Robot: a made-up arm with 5 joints.
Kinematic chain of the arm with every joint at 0, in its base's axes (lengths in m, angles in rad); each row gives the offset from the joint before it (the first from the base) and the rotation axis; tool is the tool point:
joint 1: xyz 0 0 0.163 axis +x
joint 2: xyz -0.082 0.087 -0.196 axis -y
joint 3: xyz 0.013 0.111 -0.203 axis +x
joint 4: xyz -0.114 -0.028 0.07 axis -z
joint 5: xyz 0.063 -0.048 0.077 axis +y
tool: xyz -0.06 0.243 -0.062
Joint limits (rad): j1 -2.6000..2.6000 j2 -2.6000..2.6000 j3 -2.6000..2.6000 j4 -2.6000..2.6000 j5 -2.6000..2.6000
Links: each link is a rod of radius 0.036 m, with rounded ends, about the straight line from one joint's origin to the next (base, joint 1, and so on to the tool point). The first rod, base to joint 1, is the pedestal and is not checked.
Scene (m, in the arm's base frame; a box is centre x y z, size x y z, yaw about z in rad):
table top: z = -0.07
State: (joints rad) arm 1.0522 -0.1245 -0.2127 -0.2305 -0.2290
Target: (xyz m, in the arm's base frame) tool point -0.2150 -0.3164 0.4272
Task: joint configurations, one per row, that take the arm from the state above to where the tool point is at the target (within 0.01 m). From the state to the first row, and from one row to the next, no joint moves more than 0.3 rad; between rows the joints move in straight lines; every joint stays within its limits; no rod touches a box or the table.
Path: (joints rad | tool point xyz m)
1: 1.3102 -0.3485 -0.2405 -0.2109 -0.0401 | -0.2654 0.3884 0.4494
2: 1.5681 -0.5724 -0.2683 -0.1913 0.1488 | -0.2865 0.2495 0.5420
3: 1.8261 -0.7964 -0.2961 -0.1717 0.3377 | -0.2904 0.0892 0.5835
4: 2.0841 -1.0203 -0.3239 -0.1520 0.5266 | -0.2777 -0.0701 0.5719
5: 2.3420 -1.2443 -0.3517 -0.1324 0.7155 | -0.2511 -0.2093 0.5152
6: 2.6000 -1.4683 -0.3795 -0.1128 0.9044 | -0.2150 -0.3164 0.4272

